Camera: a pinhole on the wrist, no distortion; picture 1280 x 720 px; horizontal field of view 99.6 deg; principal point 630.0 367.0 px. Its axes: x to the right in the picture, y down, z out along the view. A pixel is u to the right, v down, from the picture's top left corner.
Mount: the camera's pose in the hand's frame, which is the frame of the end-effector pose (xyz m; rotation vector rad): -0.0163 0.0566 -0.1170 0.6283 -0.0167 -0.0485
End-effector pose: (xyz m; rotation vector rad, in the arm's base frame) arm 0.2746 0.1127 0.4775 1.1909 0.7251 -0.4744
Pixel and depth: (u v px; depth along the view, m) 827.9 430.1 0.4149
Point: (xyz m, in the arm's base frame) 0.3177 -0.1660 0.3315
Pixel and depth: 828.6 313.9 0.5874
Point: 0.2454 -0.2974 0.1811
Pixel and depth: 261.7 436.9 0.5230
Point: -0.0231 -0.2859 0.7052
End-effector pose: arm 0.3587 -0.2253 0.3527 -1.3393 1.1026 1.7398
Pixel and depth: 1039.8 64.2 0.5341
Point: 0.6715 0.1230 -0.0934
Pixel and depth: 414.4 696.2 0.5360
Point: 0.1980 0.2265 0.6404
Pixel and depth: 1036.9 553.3 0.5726
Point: 0.1983 0.2598 -0.0170
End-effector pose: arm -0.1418 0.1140 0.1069 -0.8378 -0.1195 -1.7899
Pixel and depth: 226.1 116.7 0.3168
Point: -0.2810 0.4440 0.0617
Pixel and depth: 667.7 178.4 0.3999
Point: -0.3340 0.2915 0.2871
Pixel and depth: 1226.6 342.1 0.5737
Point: -0.3592 -0.0749 0.8107
